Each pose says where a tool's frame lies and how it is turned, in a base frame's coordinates. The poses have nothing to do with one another.
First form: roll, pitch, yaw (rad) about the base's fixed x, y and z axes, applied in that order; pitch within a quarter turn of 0, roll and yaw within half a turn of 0; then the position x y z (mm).
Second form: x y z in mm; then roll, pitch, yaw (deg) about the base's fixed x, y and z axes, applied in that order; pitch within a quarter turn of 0, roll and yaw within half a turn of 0. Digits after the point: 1 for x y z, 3 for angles.
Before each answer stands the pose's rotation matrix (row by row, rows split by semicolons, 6 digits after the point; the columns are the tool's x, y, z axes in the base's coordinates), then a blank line. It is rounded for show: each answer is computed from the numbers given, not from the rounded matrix.
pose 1, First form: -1.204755 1.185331 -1.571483 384.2 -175.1 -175.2
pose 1, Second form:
-0.000258 0.358516 0.933524; -0.375990 0.864990 -0.332300; -0.926624 -0.351082 0.134575

384.2 -175.1 -175.2 -69.027 67.914 -90.039
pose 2, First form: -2.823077 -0.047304 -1.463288 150.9 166.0 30.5
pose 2, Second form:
0.107181 -0.942629 0.316168; -0.993114 -0.116627 -0.011046; 0.047286 -0.312807 -0.948639

150.9 166.0 30.5 -161.750 -2.710 -83.840
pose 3, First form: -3.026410 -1.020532 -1.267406 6.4 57.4 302.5
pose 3, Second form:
0.156224 -0.918738 0.362649; -0.499031 -0.390267 -0.773731; 0.852386 -0.060097 -0.519448

6.4 57.4 302.5 -173.401 -58.472 -72.617
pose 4, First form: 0.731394 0.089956 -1.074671 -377.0 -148.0 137.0
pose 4, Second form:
0.474097 0.683075 -0.555554; -0.875878 0.301509 -0.376737; -0.089835 0.665207 0.741235

-377.0 -148.0 137.0 41.906 5.154 -61.574
